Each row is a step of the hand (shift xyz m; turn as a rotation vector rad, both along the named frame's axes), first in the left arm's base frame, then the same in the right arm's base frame.
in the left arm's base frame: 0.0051 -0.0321 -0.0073 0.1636 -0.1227 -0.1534
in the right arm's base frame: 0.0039 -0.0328 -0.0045 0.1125 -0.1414 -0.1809
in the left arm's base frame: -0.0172 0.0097 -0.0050 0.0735 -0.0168 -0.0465
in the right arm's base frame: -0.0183 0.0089 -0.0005 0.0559 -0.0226 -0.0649
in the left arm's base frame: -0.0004 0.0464 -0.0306 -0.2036 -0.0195 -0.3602
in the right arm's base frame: -0.0119 0.0420 -0.0344 -0.3051 -0.0667 -0.2721
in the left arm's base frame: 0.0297 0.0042 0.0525 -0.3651 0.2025 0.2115
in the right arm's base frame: 0.0444 0.0111 0.0395 -0.2889 0.2278 0.2893
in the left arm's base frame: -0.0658 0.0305 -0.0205 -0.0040 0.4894 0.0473
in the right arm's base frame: -0.0702 0.0275 -0.0023 -0.0099 0.4914 -0.0146
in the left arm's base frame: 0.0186 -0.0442 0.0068 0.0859 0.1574 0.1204
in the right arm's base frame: 0.0217 -0.0429 0.0060 0.1124 0.1719 0.0667
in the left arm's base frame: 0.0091 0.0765 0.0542 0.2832 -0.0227 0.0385
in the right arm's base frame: 0.0223 0.0829 0.0387 0.2817 -0.0170 -0.0504
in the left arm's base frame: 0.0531 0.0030 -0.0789 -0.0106 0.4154 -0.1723
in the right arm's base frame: 0.0256 -0.0072 -0.0914 -0.0818 0.3893 -0.2100
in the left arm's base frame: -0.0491 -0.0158 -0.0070 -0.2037 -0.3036 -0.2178
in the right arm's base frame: -0.0481 -0.0167 0.0109 -0.2484 -0.3298 -0.1031
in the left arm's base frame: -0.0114 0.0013 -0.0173 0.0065 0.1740 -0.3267
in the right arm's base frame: -0.0163 -0.0010 -0.0128 -0.1035 0.1299 -0.3309
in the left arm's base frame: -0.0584 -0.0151 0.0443 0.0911 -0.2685 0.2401
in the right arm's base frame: -0.0409 -0.0093 0.0620 0.1731 -0.2347 0.2302
